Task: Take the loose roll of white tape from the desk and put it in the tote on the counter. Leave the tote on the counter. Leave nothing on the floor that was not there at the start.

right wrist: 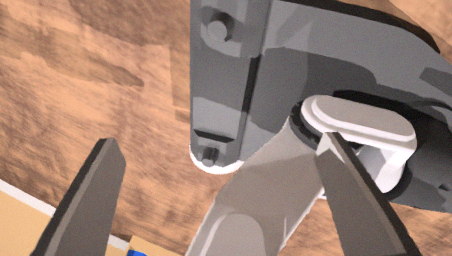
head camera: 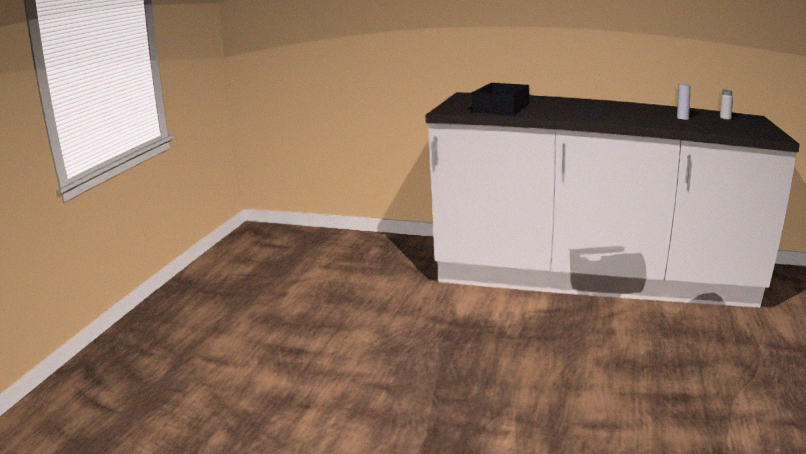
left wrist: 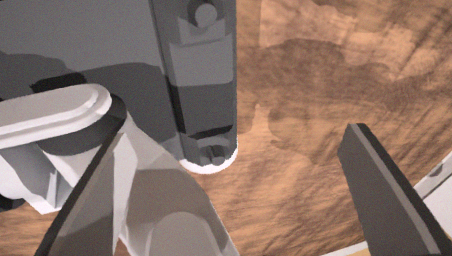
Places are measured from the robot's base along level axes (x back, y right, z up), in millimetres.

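Where they show: left gripper, fingertip midpoint: [left wrist: 235, 142]; right gripper, fingertip midpoint: [right wrist: 221, 148].
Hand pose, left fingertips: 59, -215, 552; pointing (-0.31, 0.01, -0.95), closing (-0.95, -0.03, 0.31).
Observation:
After its pixels a point has its place, as x, y, z.
A black open tote [head camera: 499, 99] @(-2394, 350, 983) stands on the left part of the dark countertop [head camera: 597, 116] @(-2350, 817, 911), over white cabinets, across the room in the head view. The desk and the roll of white tape do not show in the head view. My left gripper [left wrist: 235, 142] @(59, -215, 552) is open, with no object between its fingers, above the floor beside my base. My right gripper [right wrist: 221, 148] @(78, 225, 547) is open, with no object between its fingers, above the floor on the other side of my base.
A pale blue cylinder [head camera: 683, 102] @(-2317, 1275, 997) and a small white bottle [head camera: 725, 105] @(-2344, 1550, 985) stand on the counter's right part. White cabinet doors [head camera: 614, 203] @(-2191, 869, 534) face me. A window [head camera: 98, 84] @(-2410, -1662, 1265) is in the left wall. A blue thing [right wrist: 136, 253] @(-658, -1945, 121) shows at the right wrist view's bottom edge.

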